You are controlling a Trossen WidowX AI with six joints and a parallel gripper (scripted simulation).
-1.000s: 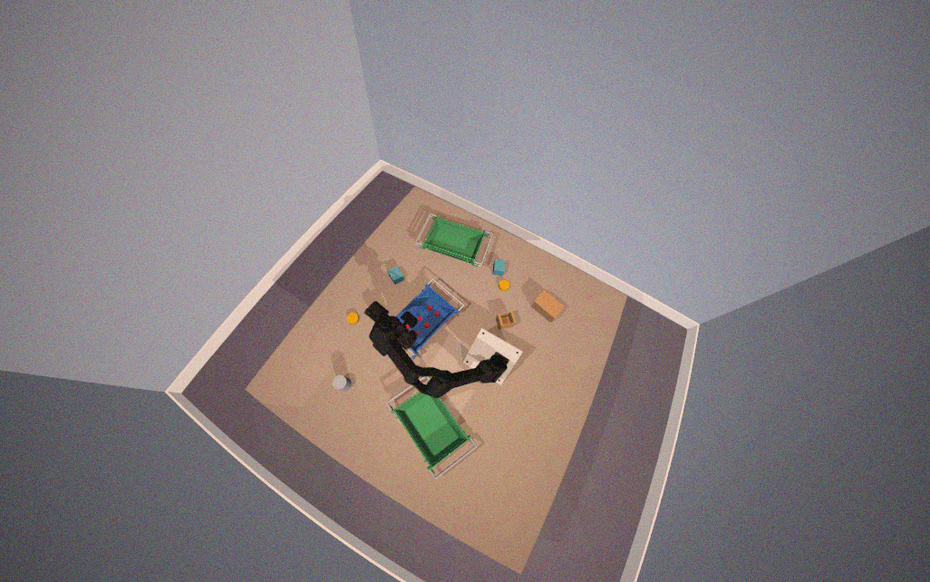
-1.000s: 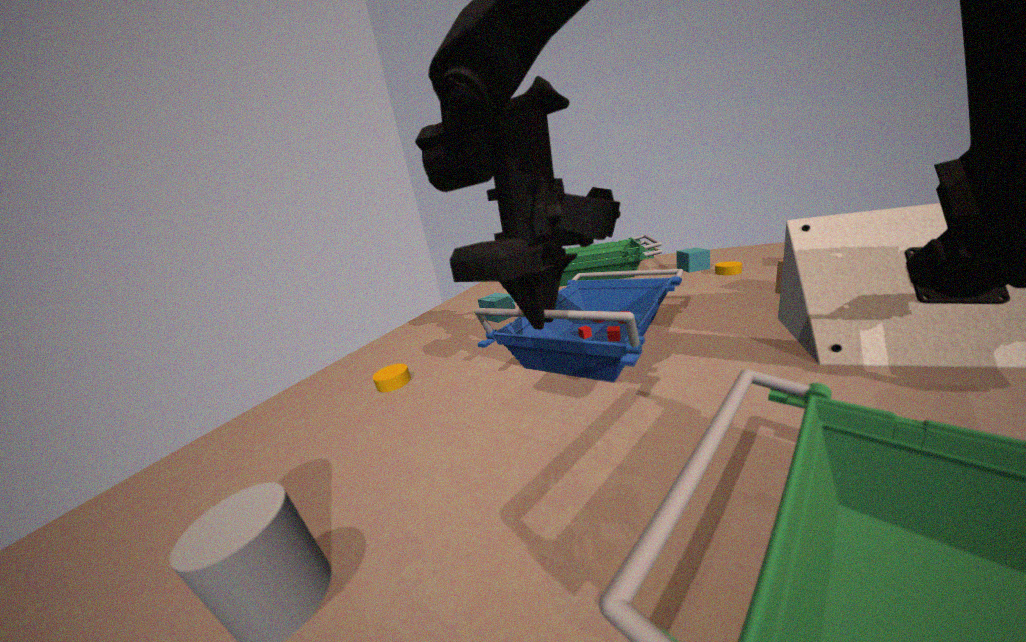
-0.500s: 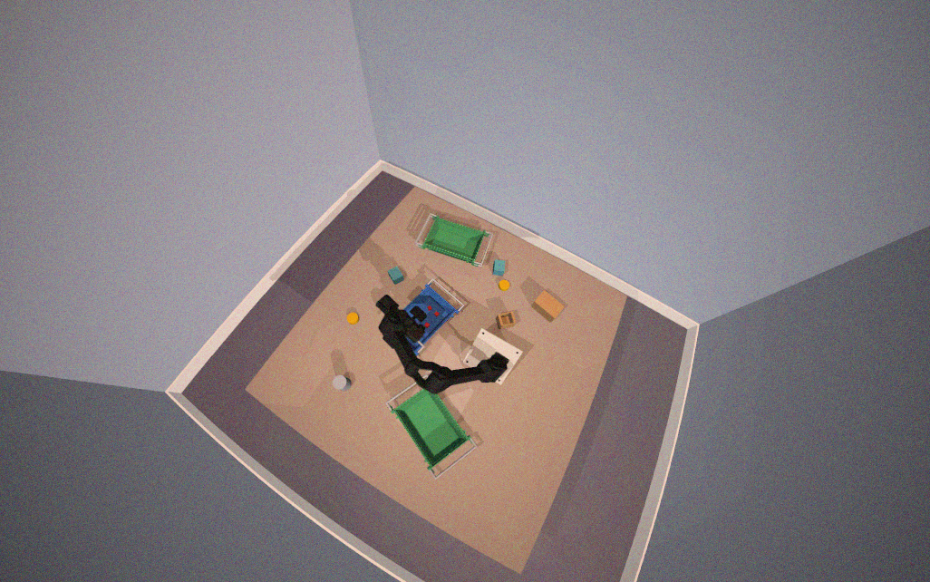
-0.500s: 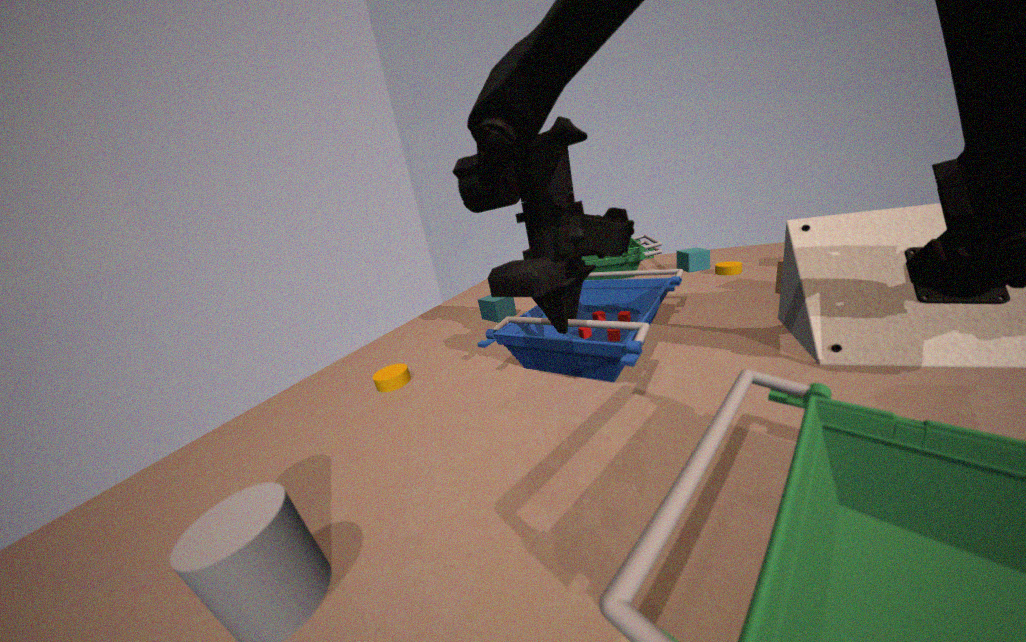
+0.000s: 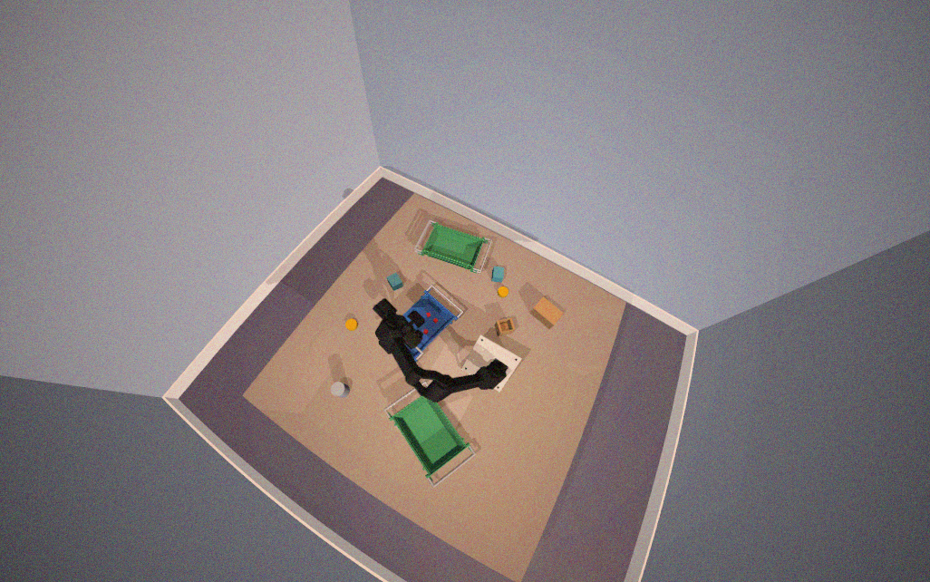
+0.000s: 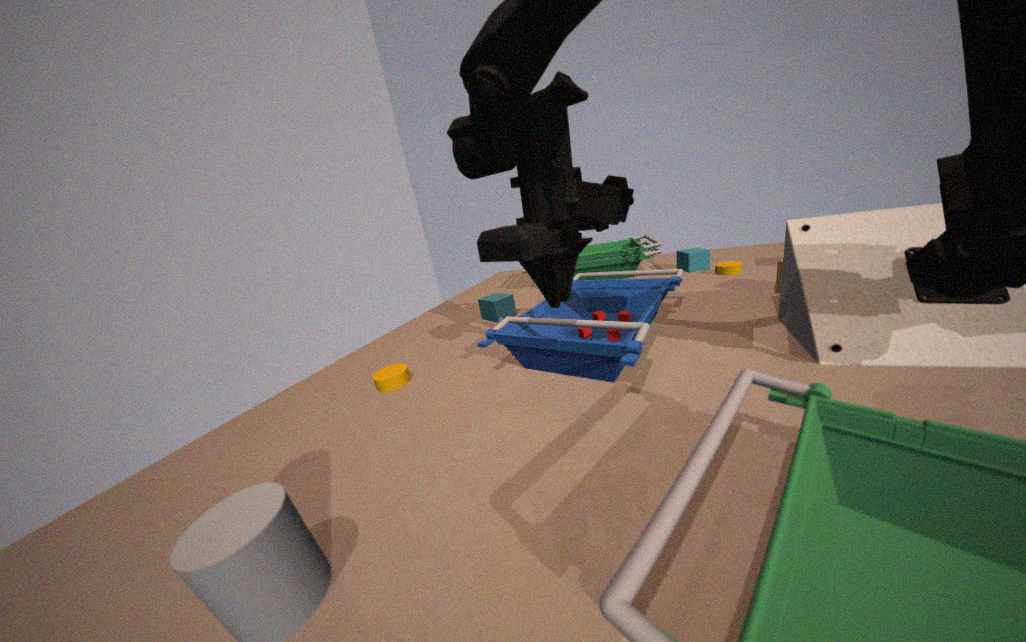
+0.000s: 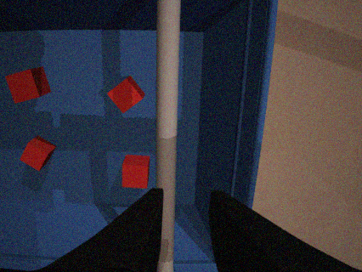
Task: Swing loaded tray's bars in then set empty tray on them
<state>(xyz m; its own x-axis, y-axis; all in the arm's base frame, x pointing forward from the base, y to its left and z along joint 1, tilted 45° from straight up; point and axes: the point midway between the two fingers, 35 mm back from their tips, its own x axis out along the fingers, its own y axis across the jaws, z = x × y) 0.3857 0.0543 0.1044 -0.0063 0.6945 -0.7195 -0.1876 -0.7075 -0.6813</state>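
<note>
Right now the green tray is 29 cm behind my gripper tip, 24 cm to the left of it and 4 cm below it. Round my gripper tip: grey cylinder (9 cm ahead, 31 cm to the left, 5 cm below); then small brown box (32 cm behind, 30 cm to the right, 7 cm below).
</note>
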